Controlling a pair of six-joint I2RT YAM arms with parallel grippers.
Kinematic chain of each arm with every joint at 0, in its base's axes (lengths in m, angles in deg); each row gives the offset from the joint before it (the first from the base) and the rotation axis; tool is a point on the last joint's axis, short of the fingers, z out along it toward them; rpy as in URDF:
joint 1: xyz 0 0 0.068 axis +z
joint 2: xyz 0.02 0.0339 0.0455 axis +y
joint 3: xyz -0.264 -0.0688 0 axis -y
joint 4: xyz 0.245 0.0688 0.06 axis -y
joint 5: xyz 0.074 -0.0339 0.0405 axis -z
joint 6: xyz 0.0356 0 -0.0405 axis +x
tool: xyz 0 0 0 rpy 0 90 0
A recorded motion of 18 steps. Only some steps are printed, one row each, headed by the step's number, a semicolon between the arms.
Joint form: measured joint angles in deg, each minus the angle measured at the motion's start. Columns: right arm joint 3, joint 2, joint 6, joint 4, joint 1, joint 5; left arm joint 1, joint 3, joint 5, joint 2, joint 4, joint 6.
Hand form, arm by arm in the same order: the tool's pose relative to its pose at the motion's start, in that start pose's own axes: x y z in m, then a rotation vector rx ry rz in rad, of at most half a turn. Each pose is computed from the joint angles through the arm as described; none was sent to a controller.
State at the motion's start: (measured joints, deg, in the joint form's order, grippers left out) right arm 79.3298 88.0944 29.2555 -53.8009 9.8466 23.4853; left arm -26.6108 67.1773 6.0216 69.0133 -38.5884 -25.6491
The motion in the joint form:
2: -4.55 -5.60 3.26 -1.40 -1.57 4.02; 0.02 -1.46 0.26 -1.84 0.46 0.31
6: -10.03 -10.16 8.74 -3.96 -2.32 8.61; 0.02 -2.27 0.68 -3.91 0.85 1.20
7: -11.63 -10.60 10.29 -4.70 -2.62 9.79; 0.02 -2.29 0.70 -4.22 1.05 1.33
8: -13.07 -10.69 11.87 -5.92 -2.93 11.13; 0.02 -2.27 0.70 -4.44 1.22 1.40
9: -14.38 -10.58 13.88 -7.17 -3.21 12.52; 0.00 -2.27 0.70 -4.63 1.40 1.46
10: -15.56 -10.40 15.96 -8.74 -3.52 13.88; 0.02 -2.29 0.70 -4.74 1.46 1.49
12: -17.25 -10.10 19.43 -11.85 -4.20 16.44; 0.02 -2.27 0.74 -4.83 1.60 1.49
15: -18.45 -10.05 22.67 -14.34 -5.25 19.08; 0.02 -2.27 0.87 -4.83 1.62 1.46
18: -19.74 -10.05 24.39 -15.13 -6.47 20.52; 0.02 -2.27 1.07 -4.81 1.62 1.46
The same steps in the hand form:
2: 0.0127 -0.0248 -0.0103 0.0792 -0.0287 0.0762; 0.0047 0.0015 -0.0053 0.0101 -0.0113 0.0068
6: 0.0342 -0.0442 -0.0123 0.1820 -0.0294 0.1533; 0.0071 0.0014 -0.0139 0.0288 -0.0342 0.0255
7: 0.0406 -0.0481 -0.0085 0.2178 -0.0182 0.1679; 0.0068 0.0011 -0.0156 0.0327 -0.0418 0.0288
8: 0.0472 -0.0518 -0.0040 0.2616 -0.0010 0.1767; 0.0065 0.0007 -0.0169 0.0356 -0.0483 0.0308
9: 0.0534 -0.0550 0.0007 0.3068 0.0143 0.1904; 0.0062 0.0004 -0.0179 0.0386 -0.0540 0.0328
10: 0.0596 -0.0586 0.0049 0.3542 0.0315 0.2023; 0.0062 0.0004 -0.0185 0.0394 -0.0565 0.0334
12: 0.0691 -0.0656 0.0103 0.4405 0.0560 0.2185; 0.0059 0.0002 -0.0191 0.0419 -0.0601 0.0339
15: 0.0751 -0.0735 0.0132 0.5187 0.0606 0.2441; 0.0059 0.0001 -0.0191 0.0441 -0.0595 0.0335
18: 0.0794 -0.0800 0.0173 0.5675 0.0649 0.2642; 0.0059 0.0000 -0.0190 0.0471 -0.0577 0.0335

